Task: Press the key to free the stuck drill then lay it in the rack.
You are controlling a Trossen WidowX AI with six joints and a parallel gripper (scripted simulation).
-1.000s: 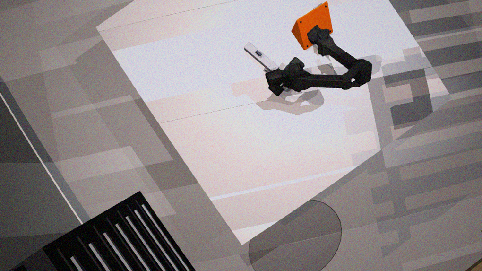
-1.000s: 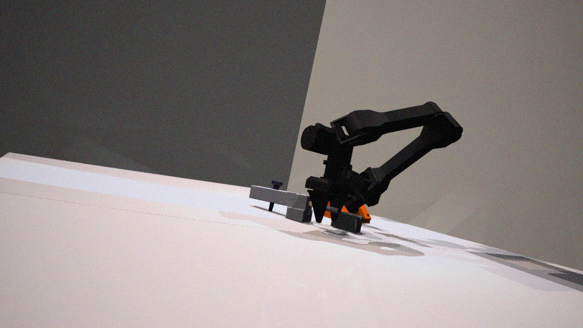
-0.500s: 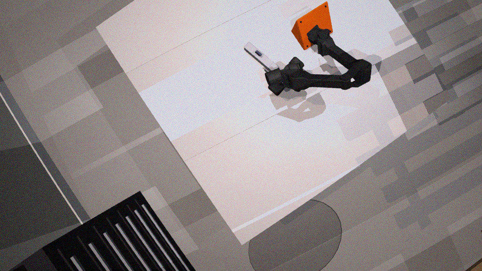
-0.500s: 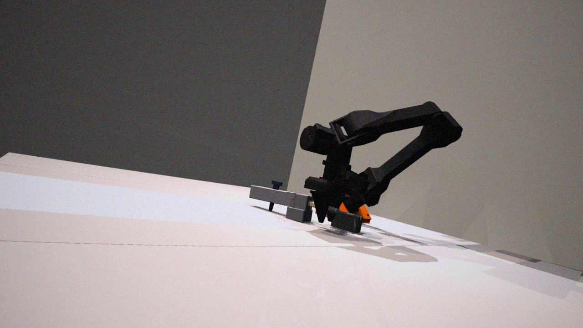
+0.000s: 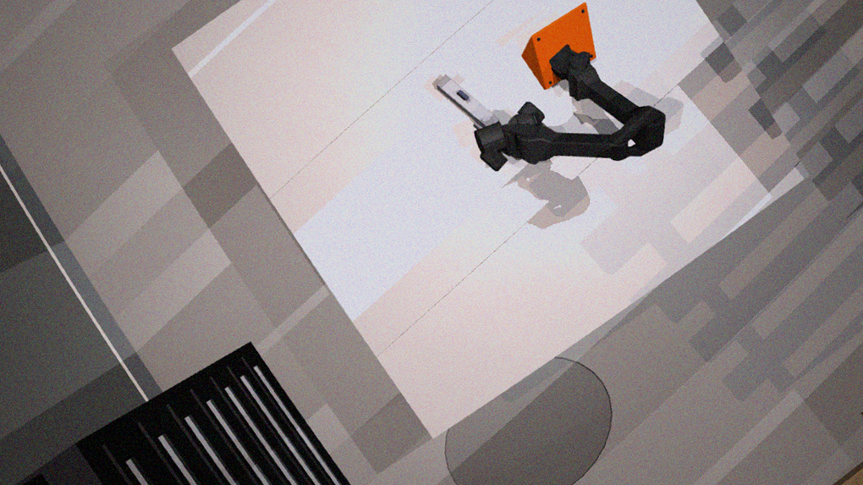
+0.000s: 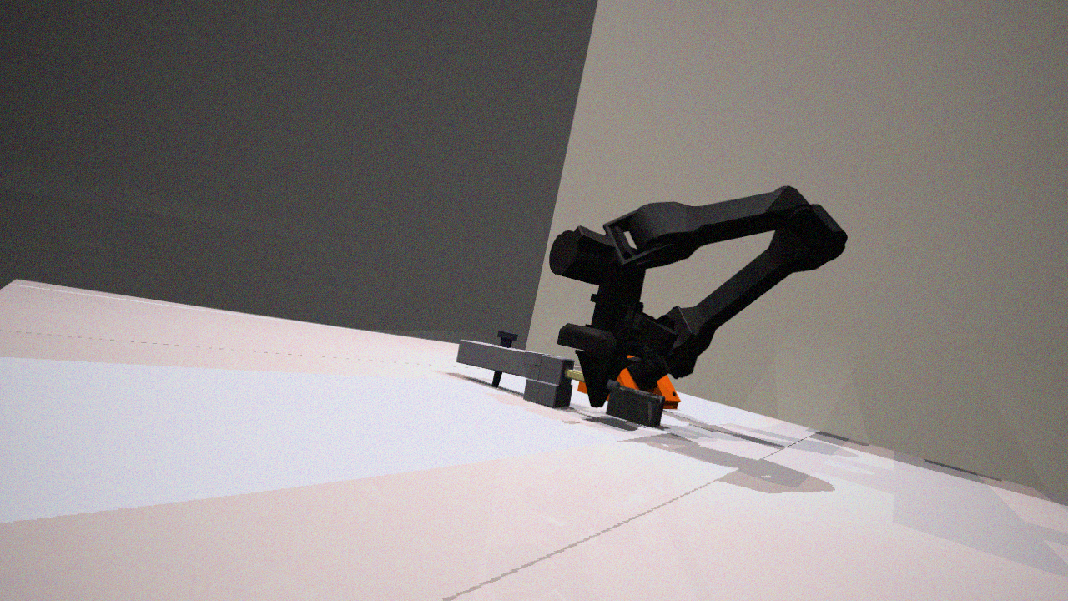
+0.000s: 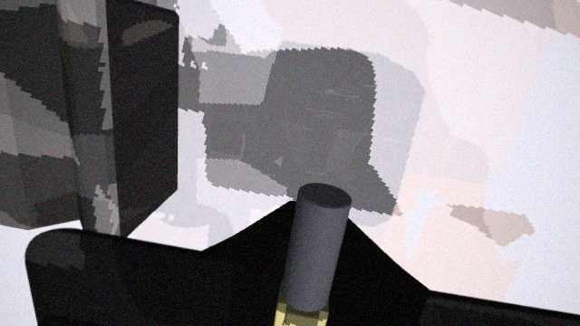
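Now: gripper tip 4 cm to the left of the drill and 3 cm below it. The rest, counted from my gripper tip: dark key 16 cm to the right, 4 cm above, 2 cm ahead; then long grey holder 14 cm to the right, 2 cm ahead, 2 cm above; then grey rack 8 cm behind, 2 cm to the left.
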